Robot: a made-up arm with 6 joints. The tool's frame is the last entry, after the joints.
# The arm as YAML. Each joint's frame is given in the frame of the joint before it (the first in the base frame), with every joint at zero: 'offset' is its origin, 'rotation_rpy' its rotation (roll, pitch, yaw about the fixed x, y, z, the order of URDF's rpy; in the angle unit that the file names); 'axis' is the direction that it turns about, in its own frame. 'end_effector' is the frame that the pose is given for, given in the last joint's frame.
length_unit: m
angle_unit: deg
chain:
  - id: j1
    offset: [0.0, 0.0, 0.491]
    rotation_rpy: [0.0, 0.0, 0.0]
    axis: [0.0, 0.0, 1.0]
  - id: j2
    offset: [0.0, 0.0, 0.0]
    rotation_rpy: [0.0, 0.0, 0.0]
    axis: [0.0, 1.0, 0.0]
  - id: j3
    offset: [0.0, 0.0, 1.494]
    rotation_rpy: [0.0, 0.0, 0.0]
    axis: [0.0, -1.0, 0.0]
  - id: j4
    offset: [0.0, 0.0, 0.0]
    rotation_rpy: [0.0, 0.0, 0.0]
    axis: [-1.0, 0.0, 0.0]
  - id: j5
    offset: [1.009, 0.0, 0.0]
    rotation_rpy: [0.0, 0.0, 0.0]
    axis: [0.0, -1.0, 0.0]
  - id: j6
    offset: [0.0, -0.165, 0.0]
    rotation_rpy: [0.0, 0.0, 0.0]
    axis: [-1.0, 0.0, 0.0]
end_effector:
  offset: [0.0, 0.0, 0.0]
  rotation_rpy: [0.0, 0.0, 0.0]
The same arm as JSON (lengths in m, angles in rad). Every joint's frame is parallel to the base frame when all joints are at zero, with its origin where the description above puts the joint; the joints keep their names.
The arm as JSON. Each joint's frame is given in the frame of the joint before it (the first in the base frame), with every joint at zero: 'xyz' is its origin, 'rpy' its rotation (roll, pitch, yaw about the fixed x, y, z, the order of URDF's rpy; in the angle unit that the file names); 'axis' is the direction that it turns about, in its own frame. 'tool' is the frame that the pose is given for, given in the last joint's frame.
{
  "units": {
    "length": "m",
    "angle": "rad"
  },
  "joints": [
    {
      "name": "j1",
      "type": "revolute",
      "origin": {
        "xyz": [
          0.0,
          0.0,
          0.491
        ],
        "rpy": [
          0.0,
          0.0,
          0.0
        ]
      },
      "axis": [
        0.0,
        0.0,
        1.0
      ]
    },
    {
      "name": "j2",
      "type": "revolute",
      "origin": {
        "xyz": [
          0.0,
          0.0,
          0.0
        ],
        "rpy": [
          0.0,
          0.0,
          0.0
        ]
      },
      "axis": [
        0.0,
        1.0,
        0.0
      ]
    },
    {
      "name": "j3",
      "type": "revolute",
      "origin": {
        "xyz": [
          0.0,
          0.0,
          1.494
        ],
        "rpy": [
          0.0,
          0.0,
          0.0
        ]
      },
      "axis": [
        0.0,
        -1.0,
        0.0
      ]
    },
    {
      "name": "j4",
      "type": "revolute",
      "origin": {
        "xyz": [
          0.0,
          0.0,
          0.0
        ],
        "rpy": [
          0.0,
          0.0,
          0.0
        ]
      },
      "axis": [
        -1.0,
        0.0,
        0.0
      ]
    },
    {
      "name": "j5",
      "type": "revolute",
      "origin": {
        "xyz": [
          1.009,
          0.0,
          0.0
        ],
        "rpy": [
          0.0,
          0.0,
          0.0
        ]
      },
      "axis": [
        0.0,
        -1.0,
        0.0
      ]
    },
    {
      "name": "j6",
      "type": "revolute",
      "origin": {
        "xyz": [
          0.0,
          -0.165,
          0.0
        ],
        "rpy": [
          0.0,
          0.0,
          0.0
        ]
      },
      "axis": [
        -1.0,
        0.0,
        0.0
      ]
    }
  ],
  "tool": {
    "origin": {
      "xyz": [
        0.0,
        0.0,
        0.0
      ],
      "rpy": [
        0.0,
        0.0,
        0.0
      ]
    }
  }
}

